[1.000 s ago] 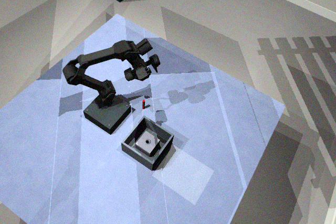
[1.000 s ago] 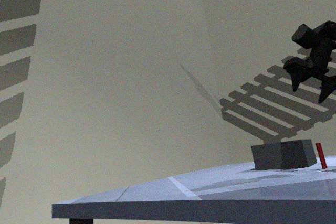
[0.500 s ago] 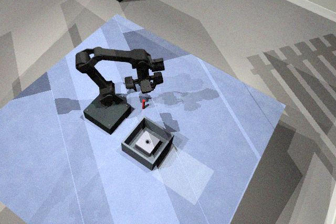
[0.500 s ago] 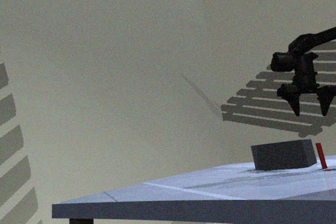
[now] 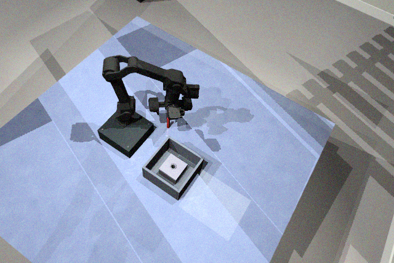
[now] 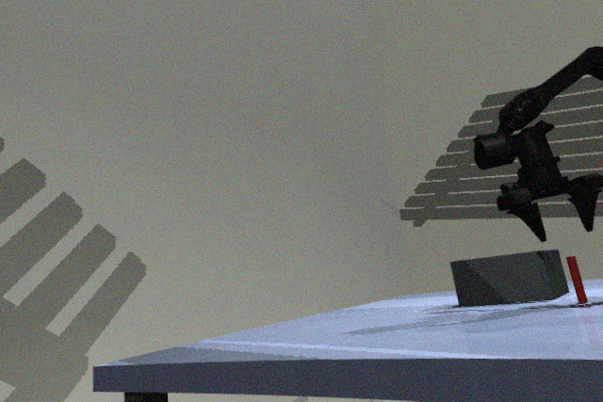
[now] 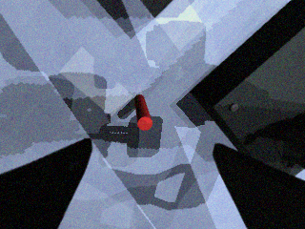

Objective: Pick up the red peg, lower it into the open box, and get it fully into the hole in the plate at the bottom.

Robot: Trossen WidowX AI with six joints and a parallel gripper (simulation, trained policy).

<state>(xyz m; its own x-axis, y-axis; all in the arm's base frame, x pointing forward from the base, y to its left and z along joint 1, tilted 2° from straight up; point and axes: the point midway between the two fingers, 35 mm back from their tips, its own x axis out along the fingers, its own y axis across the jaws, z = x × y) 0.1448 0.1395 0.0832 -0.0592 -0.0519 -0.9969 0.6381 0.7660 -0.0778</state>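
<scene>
The red peg is 8 cm below my gripper tip. Also, from my gripper tip: box: 18 cm ahead, 16 cm to the right, 9 cm below; then light grey plate: 18 cm ahead, 16 cm to the right, 7 cm below.
</scene>
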